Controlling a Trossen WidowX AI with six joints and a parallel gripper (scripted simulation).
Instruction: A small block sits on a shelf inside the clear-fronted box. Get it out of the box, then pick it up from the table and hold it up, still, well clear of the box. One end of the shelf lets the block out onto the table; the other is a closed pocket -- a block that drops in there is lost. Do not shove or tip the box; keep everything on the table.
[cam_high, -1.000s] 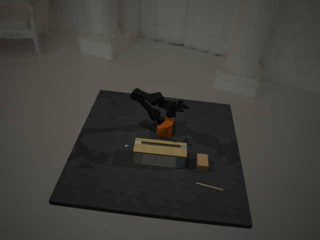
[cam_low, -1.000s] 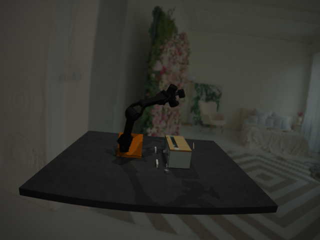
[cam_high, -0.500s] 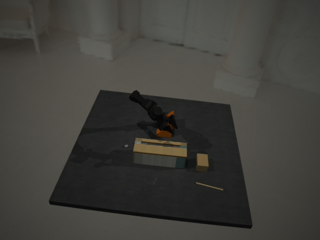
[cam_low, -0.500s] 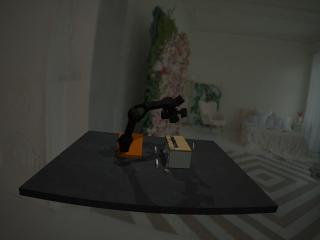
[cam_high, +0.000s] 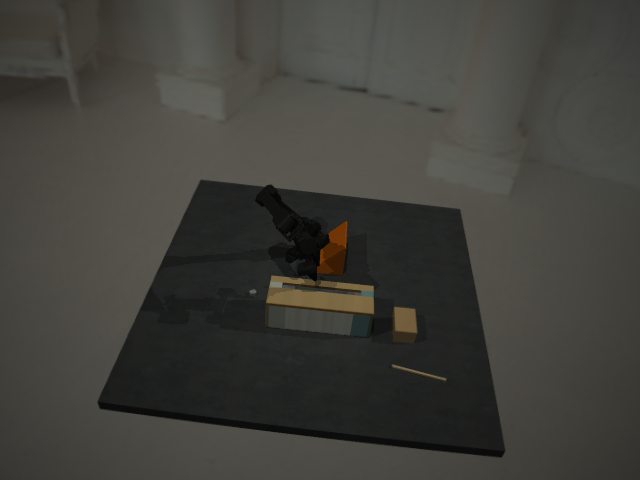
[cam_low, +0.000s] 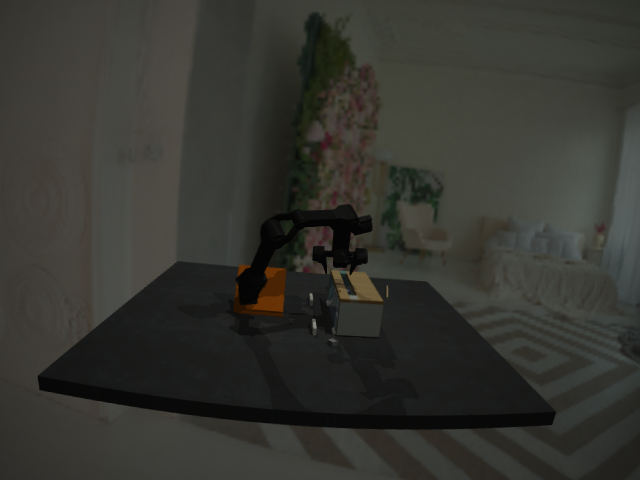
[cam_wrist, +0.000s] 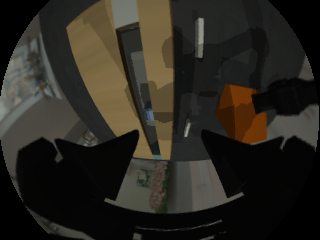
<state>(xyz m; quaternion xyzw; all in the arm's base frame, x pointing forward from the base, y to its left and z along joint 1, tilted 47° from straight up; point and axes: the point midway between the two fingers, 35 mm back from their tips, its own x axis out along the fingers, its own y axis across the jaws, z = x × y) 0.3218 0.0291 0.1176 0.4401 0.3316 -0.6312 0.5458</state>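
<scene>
My gripper tip is 4 cm short of the small bluish block, 2 cm to the right of it and 8 cm above it. The rest, counted from my gripper tip: thin stick 32 cm ahead, 35 cm to the left, 16 cm below; small grey block 5 cm behind, 24 cm to the right, 16 cm below; small tan box 13 cm ahead, 33 cm to the left, 14 cm below.
</scene>
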